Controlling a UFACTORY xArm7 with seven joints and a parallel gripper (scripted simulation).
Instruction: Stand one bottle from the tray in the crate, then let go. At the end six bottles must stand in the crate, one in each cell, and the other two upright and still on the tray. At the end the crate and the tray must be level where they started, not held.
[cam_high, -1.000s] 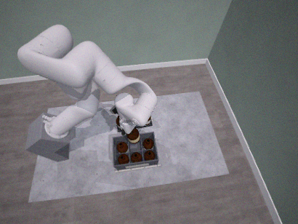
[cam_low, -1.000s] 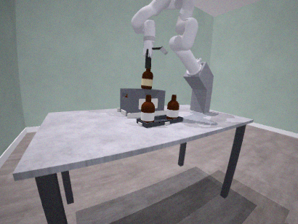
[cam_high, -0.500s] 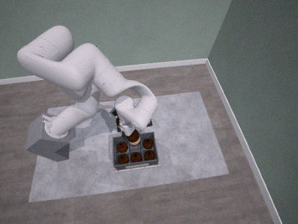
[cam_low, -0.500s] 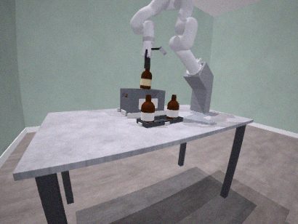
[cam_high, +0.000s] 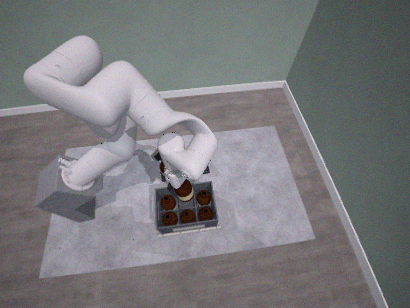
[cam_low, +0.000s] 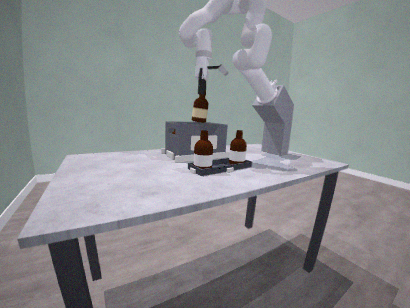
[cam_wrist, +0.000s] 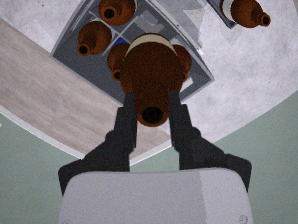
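My hand is 80 mm above the glass bottle. From my hand the other things lie so: grey crate: 250 mm below, 40 mm to the right, 10 mm ahead; then dark tray: 320 mm below, 200 mm to the left, 60 mm behind.
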